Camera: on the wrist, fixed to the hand. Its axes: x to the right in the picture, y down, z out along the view.
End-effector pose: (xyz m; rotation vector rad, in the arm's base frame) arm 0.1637 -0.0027 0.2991 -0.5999 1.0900 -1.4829
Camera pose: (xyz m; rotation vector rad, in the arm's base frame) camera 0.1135 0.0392 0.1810 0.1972 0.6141 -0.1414
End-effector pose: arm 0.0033 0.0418 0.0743 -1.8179 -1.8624 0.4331
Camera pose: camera 0.1309 0.0299 0.1167 -2.6668 -0.1452 1.5444
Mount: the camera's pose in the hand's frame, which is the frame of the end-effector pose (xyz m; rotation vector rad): -0.0045 0.0823 -0.1069 0.3087 -0.4217 1.5162
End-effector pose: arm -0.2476 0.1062 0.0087 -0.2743 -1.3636 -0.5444
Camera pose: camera -0.1147 0.1244 -0.0068 -1.0604 -1.2148 1.0193
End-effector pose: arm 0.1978 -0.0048 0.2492 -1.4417 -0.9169 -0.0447
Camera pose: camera 0.2934 -0.0824 0.1939 -1.5367 0.0588 1.4837
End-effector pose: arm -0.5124 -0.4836 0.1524 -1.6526 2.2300 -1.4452
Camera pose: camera -0.6250 -0.4092 0.1568 0.0730 1.8876 -0.7551
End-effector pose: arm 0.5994 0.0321 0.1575 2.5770 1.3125 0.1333
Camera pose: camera 0.6408 0.0008 0.2821 2.9385 -0.9455 -0.3538
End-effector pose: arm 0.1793 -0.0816 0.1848 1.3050 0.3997 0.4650
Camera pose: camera 0.1106 0.0197 0.2417 1.7890 -1.0233 1.3608
